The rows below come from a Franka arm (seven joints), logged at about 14 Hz.
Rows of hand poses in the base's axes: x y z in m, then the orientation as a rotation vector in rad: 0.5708, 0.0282, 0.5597, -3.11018, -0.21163, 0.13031; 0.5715, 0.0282, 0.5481, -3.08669, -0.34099, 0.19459; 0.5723, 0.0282, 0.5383, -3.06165, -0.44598, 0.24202; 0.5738, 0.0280, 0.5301, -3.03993, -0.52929, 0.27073; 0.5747, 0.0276, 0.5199, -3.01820, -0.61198, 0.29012; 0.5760, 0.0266, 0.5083, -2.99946, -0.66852, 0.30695; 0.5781, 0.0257, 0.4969, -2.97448, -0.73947, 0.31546; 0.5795, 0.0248, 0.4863, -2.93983, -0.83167, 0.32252; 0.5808, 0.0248, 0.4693, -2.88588, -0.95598, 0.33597; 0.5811, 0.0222, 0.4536, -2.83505, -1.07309, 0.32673; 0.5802, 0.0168, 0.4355, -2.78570, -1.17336, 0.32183
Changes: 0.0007, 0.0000, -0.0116, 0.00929, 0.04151, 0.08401; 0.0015, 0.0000, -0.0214, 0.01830, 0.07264, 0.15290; 0.0030, -0.0002, -0.0296, 0.02531, 0.09176, 0.20796; 0.0039, -0.0006, -0.0398, 0.03111, 0.10483, 0.26286; 0.0052, -0.0016, -0.0514, 0.03695, 0.11644, 0.30091; 0.0073, -0.0025, -0.0628, 0.04585, 0.12306, 0.34902; 0.0087, -0.0034, -0.0734, 0.05743, 0.12919, 0.41223; 0.0100, -0.0034, -0.0904, 0.07447, 0.14056, 0.49926; 0.0103, -0.0060, -0.1061, 0.08858, 0.13662, 0.58214; 0.0094, -0.0114, -0.1242, 0.10151, 0.13552, 0.65479
